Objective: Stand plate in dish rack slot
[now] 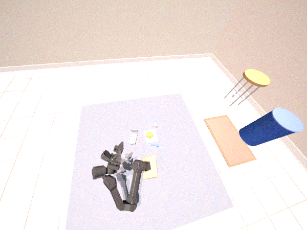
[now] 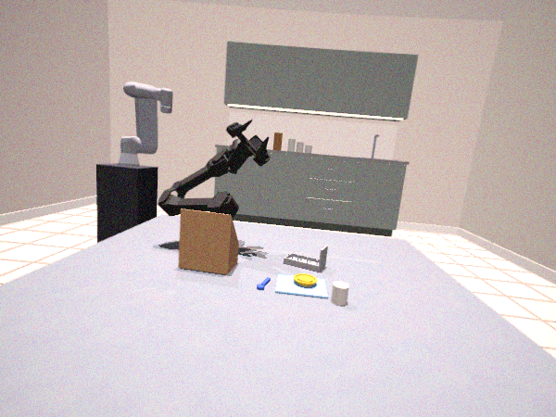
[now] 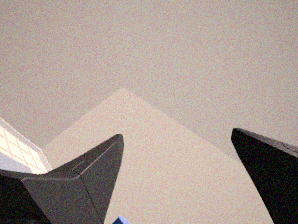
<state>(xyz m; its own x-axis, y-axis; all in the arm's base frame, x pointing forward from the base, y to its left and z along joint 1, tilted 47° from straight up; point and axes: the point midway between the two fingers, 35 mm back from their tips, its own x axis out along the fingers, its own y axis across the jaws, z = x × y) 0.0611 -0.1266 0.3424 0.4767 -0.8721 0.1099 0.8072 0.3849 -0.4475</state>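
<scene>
Now: the yellow plate 21 cm ahead of my gripper tip, 22 cm to the right of it and 45 cm below it. The rest, counted from my gripper tip: grey dish rack 21 cm ahead, 5 cm to the right, 44 cm below; then white-blue board 20 cm ahead, 24 cm to the right, 46 cm below; then blue spoon 9 cm ahead, 27 cm to the right, 46 cm below.
</scene>
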